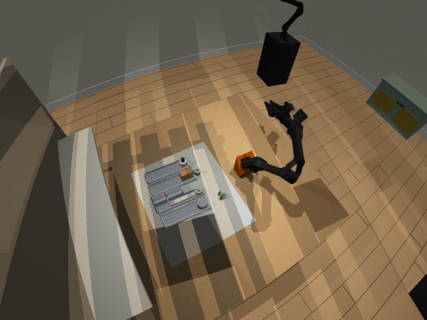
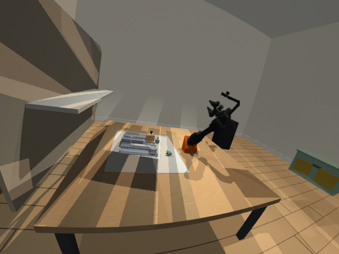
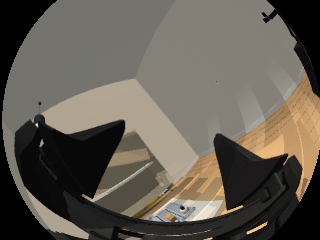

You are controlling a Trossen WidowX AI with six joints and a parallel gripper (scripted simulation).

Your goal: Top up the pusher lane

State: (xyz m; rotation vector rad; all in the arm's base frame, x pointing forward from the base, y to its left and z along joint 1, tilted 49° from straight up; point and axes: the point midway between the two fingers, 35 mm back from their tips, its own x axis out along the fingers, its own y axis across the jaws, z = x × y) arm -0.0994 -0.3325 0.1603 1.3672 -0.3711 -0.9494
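My gripper tip is 48 cm short of the brown box, 41 cm above it and 5 cm to the right of it. Round my gripper tip: grey lane rack (60 cm ahead, 43 cm below, 16 cm to the left).
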